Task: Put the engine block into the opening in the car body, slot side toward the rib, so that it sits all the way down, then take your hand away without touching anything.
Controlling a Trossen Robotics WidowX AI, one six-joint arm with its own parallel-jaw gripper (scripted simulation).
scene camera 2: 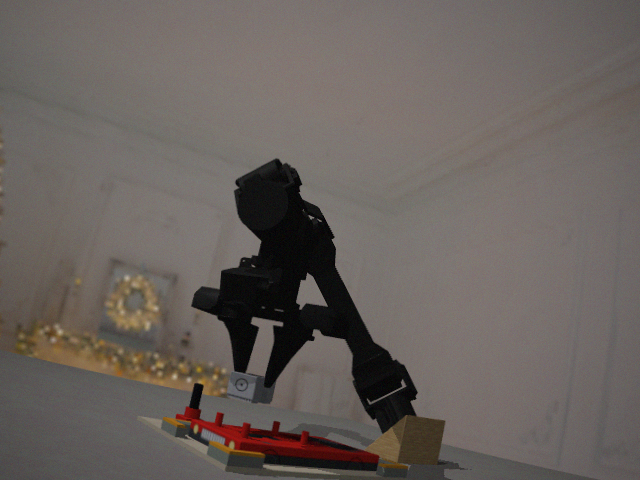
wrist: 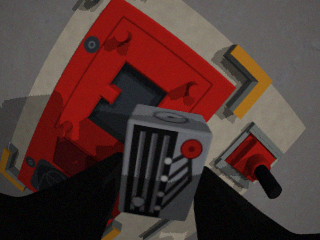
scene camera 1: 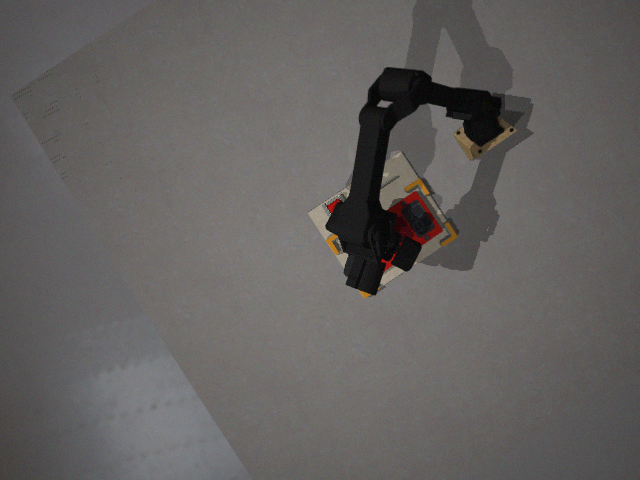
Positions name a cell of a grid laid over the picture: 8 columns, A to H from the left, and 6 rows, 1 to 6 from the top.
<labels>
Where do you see a grey engine block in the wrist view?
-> At E4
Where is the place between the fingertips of the gripper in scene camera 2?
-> D5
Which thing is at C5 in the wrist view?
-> The gripper.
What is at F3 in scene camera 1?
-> A car body.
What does the gripper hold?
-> A grey engine block.
</labels>
